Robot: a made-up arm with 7 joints. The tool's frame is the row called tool. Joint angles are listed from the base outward. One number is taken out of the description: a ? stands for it. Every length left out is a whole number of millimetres.
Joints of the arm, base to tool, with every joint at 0 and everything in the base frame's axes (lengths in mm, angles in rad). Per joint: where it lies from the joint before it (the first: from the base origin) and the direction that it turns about. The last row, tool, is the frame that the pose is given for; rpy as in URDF.
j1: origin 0 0 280 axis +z
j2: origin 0 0 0 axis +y
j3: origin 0 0 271 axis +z
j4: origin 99 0 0 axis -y
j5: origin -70 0 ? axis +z
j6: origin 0 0 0 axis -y
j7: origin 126 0 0 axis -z
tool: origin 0 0 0 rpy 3.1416 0 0
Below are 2 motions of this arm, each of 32 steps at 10 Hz.
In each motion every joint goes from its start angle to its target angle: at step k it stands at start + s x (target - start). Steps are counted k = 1, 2, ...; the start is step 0. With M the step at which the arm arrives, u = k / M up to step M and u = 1 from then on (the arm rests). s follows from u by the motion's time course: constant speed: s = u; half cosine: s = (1 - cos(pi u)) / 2; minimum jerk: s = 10 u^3 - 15 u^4 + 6 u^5.
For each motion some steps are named. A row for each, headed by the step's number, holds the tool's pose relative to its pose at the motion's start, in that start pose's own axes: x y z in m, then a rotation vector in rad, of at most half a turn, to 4 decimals.
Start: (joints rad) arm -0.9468 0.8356 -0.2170 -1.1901 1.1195 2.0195 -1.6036
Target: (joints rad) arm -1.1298 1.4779 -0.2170 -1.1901 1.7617 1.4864 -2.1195
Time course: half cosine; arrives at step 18
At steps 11, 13, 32:
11: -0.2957 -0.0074 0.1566 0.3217 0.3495 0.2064
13: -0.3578 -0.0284 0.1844 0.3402 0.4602 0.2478
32: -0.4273 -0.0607 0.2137 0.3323 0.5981 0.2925

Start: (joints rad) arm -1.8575 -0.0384 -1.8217 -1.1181 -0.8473 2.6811 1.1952
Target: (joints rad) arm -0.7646 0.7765 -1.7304 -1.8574 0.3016 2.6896 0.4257
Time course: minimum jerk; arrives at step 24
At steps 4, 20, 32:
4: -0.0146 -0.0227 -0.0115 0.0439 -0.0449 -0.0193
20: -0.2973 -0.1817 -0.5562 1.0229 -0.7456 -0.7049
32: -0.3024 -0.1715 -0.5751 1.0527 -0.7517 -0.7304

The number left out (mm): 327
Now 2 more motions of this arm.
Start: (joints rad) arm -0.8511 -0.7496 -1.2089 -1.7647 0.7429 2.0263 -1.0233
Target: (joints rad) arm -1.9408 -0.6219 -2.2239 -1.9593 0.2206 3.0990 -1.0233
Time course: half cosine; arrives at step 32
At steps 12, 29, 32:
12: -0.1481 -0.0139 -0.2960 -0.8396 0.1571 0.2233
29: -0.5326 -0.5348 -0.4843 -2.4625 0.2257 0.8872
32: -0.5421 -0.5532 -0.4757 -2.5063 0.2177 0.9169

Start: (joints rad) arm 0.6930 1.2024 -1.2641 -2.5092 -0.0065 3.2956 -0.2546
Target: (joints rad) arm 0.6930 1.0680 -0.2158 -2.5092 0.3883 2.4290 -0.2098
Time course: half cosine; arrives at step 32
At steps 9, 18, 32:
9: 0.0156 -0.0724 0.0109 0.1701 -0.1138 -0.0510
18: 0.0123 -0.2498 -0.0114 0.5103 -0.3969 -0.2537
32: -0.0515 -0.4062 -0.0929 0.7450 -0.6930 -0.5617

